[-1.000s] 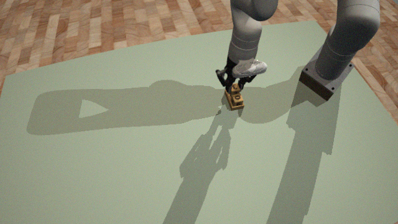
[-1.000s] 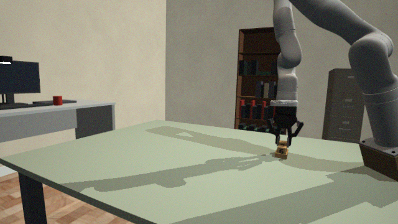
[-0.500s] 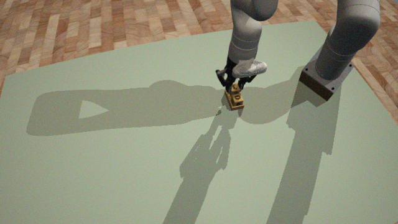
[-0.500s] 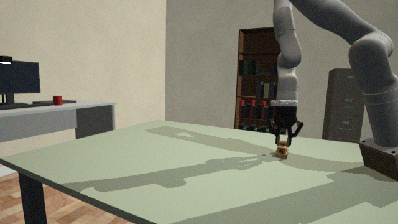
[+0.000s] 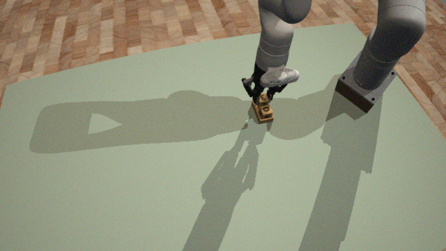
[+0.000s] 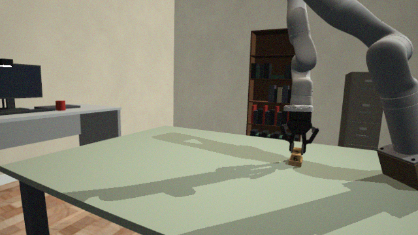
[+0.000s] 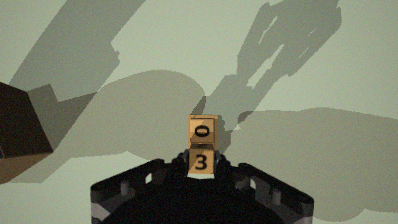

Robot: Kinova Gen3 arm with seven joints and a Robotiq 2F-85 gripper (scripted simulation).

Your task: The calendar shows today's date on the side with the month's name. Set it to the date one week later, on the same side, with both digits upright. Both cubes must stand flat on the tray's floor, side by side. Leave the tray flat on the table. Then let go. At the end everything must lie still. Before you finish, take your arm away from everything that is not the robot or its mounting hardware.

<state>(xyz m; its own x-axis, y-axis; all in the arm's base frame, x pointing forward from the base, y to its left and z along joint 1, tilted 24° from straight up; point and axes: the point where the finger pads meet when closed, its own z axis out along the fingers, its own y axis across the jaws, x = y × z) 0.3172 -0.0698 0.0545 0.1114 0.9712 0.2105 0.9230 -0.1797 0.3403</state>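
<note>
The cube is 1 cm below my hand. Also, from my hand: wooden tray 2 cm to the left, 4 cm below.
</note>
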